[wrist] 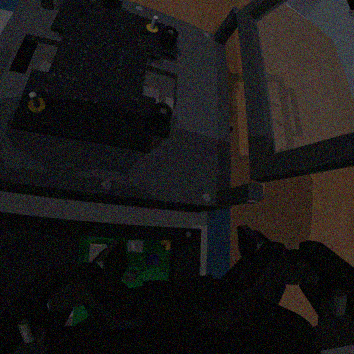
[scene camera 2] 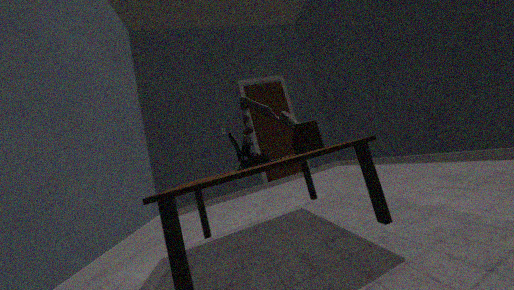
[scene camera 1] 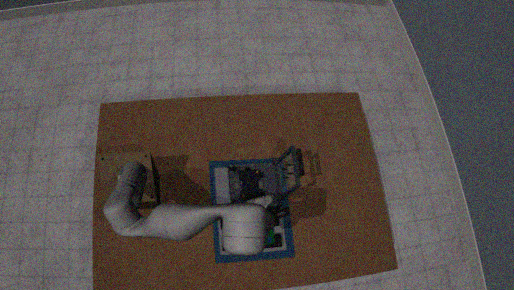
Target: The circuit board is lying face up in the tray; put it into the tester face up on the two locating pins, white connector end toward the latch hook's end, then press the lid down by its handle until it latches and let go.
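Pixels of known places: gripper, fingertip midpoint: [wrist: 180, 245]; arm's base at its link origin: [scene camera 2: 300, 131] [scene camera 1: 135, 173].
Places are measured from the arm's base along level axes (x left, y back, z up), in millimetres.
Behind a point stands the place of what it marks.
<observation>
The green circuit board [scene camera 1: 272, 239] {x -187, y -502, z -152 mm} [wrist: 147, 267] {x -119, y -486, z -152 mm} lies face up in the dark tray [wrist: 42, 239] {x -108, y -407, z -144 mm} at the near end of the blue-edged mat [scene camera 1: 250, 256] {x -250, y -421, z -170 mm} [wrist: 218, 242] {x -92, y -563, z -170 mm}. The tester [scene camera 1: 247, 178] {x 37, y -406, z -102 mm} [wrist: 197, 105] {x 12, y -495, z -112 mm} stands just beyond the tray. Its black nest is bare, and two pins with yellow rings [wrist: 153, 22] {x 63, y -443, z -96 mm} [wrist: 33, 96] {x -33, y -392, z -92 mm} stick up from it. Its lid [scene camera 1: 292, 167] {x 31, y -550, z 33 mm} [wrist: 258, 105] {x -6, y -517, z -67 mm} stands open, tilted up at the right. My gripper [scene camera 1: 279, 214] {x -97, y -503, z -129 mm} [wrist: 180, 245] {x -97, y -503, z -129 mm} is open and empty. It hangs above the tray's right end, with one finger over the board. In scene camera 2 the tester [scene camera 2: 251, 159] {x 106, y -458, z -122 mm} is small and dark.
A brown box [scene camera 1: 149, 178] {x -9, y -52, z -16 mm} [scene camera 2: 307, 136] {x 57, y 16, z -56 mm} stands at the table's left by the arm's base. The arm [scene camera 1: 198, 221] {x -258, y -255, z 407 mm} reaches across over the mat and hides most of the tray. The wooden table [scene camera 1: 342, 201] {x -29, y -798, z -172 mm} [scene camera 2: 227, 175] {x 414, y -614, z -172 mm} stretches to the right.
</observation>
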